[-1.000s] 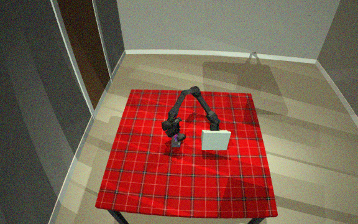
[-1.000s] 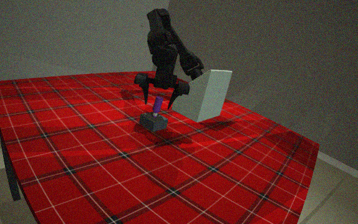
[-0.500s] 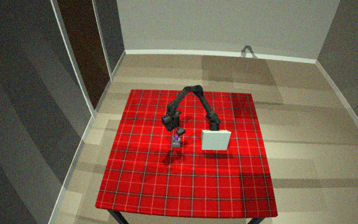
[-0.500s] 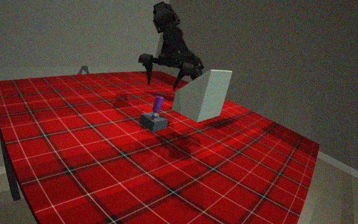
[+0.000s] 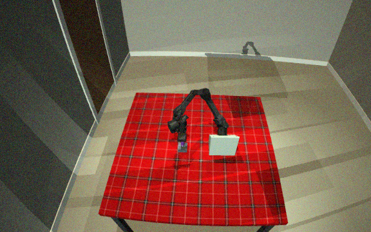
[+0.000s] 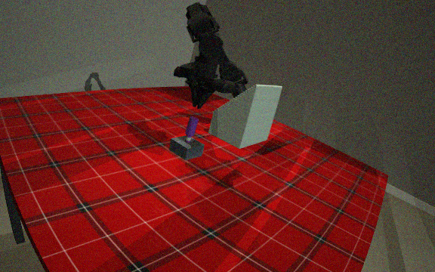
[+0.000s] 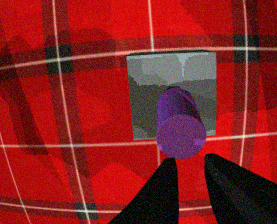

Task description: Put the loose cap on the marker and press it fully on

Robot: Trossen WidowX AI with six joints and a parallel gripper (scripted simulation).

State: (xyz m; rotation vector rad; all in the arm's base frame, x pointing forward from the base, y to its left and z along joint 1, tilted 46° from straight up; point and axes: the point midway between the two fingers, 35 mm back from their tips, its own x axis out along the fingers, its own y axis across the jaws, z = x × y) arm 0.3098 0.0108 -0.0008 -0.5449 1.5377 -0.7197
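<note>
Now: gripper tip 60 mm above the purple cap.
</note>
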